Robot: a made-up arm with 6 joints.
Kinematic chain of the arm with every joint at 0, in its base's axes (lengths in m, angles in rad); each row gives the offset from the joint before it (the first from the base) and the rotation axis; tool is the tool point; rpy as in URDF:
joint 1: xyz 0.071 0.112 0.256 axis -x
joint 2: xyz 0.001 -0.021 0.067 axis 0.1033 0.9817 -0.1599
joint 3: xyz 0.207 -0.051 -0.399 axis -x
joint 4: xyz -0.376 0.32 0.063 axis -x
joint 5: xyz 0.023 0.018 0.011 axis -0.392 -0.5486 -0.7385
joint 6: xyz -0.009 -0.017 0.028 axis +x
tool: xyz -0.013 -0.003 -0.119 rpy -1.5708 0 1.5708
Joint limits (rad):
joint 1: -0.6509..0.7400
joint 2: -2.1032..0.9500
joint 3: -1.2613..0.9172
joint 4: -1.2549..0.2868
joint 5: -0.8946..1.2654
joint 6: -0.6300..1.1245
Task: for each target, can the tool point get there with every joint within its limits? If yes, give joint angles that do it. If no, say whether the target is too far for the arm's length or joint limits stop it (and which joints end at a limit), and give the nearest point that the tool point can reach.
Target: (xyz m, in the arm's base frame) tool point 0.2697 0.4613 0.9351
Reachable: no: joint limits stop it (at a limit: joint 1, joint 2, joint 5, joint 6) | nearest point 0.4596 0.3309 0.5300 | short by 0.466 m
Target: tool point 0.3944 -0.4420 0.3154
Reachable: no: joint limits stop it (at a limit: joint 3, joint 4, joint 5, joint 6) | nearest point 0.2229 -0.0647 0.2749 | short by 0.416 m
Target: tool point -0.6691 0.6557 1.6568
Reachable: no: too far | nearest point -0.2994 0.4227 0.5205 | short by 1.217 m
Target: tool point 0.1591 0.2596 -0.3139
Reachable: yes | joints 0.1636 -0.5227 0.5168 -0.8061 -0.5808 0.1479
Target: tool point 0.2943 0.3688 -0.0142
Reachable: yes | joints -0.0408 -0.9987 -0.1030 0.0983 0.7691 0.5818
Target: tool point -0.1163 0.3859 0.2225
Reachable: yes | joints 0.2948 0.5151 -0.4969 -0.6339 -0.0728 0.8402
